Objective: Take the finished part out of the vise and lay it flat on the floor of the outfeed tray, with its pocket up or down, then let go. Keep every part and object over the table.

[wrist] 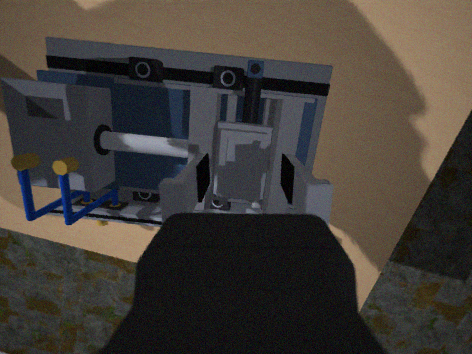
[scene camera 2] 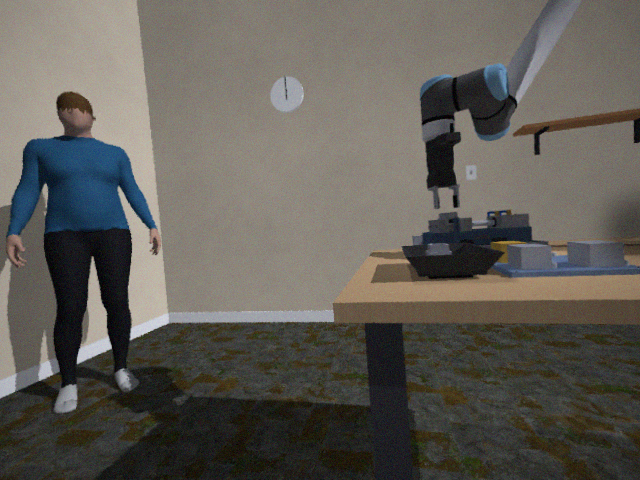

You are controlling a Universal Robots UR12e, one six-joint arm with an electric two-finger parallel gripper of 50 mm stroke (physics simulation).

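Frame: origin at the arm's base, x down, y ahead, z right, level; centimetres.
Seen in the pictures: gripper, fingertip midpoint: (wrist: pixel 245 169) (scene camera 2: pixel 446 208).
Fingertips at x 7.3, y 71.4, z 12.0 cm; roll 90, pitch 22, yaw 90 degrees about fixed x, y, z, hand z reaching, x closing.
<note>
A point is followed by its place in that frame.
The grey finished part (scene camera 2: pixel 448 214) {x 9.2, y 71.1, z 9.6 cm} (wrist: pixel 243 172) {x 10.0, y 71.7, z 13.0 cm} sits between the jaws of the vise (scene camera 2: pixel 475 237) {x 16.1, y 64.7, z 8.2 cm} (wrist: pixel 150 112) {x 14.1, y 61.7, z 12.0 cm}. Its shallow rectangular pocket faces up in the wrist view, partly in shadow. My gripper (scene camera 2: pixel 445 204) {x 7.3, y 71.4, z 12.0 cm} (wrist: pixel 245 169) {x 7.3, y 71.4, z 12.0 cm} is open and empty, pointing down a little above the vise. In the wrist view its two fingers appear to the left and right of the part, and the near end of the part is close to the gripper body. A black flared tray (scene camera 2: pixel 475 261) {x 17.2, y 69.7, z -34.9 cm}, which looks like the outfeed tray, stands near the table's front left corner. Its floor is hidden.
A grey piece (scene camera 2: pixel 438 249) {x 16.3, y 74.7, z -21.6 cm} shows at the black tray's rim. A blue plate (scene camera 2: pixel 568 270) {x 19.3, y 57.2, z -31.6 cm} to its right carries grey blocks (scene camera 2: pixel 530 256) {x 17.2, y 61.5, z -30.3 cm} (scene camera 2: pixel 596 253) {x 17.2, y 53.0, z -29.3 cm}. A yellow object (scene camera 2: pixel 506 251) {x 17.2, y 63.1, z -21.4 cm} is behind them. Blue bars with gold knobs (wrist: pixel 65 166) {x 9.1, y 58.2, z 17.8 cm} rise beside the vise. A person (scene camera 2: pixel 85 186) stands left of the table.
</note>
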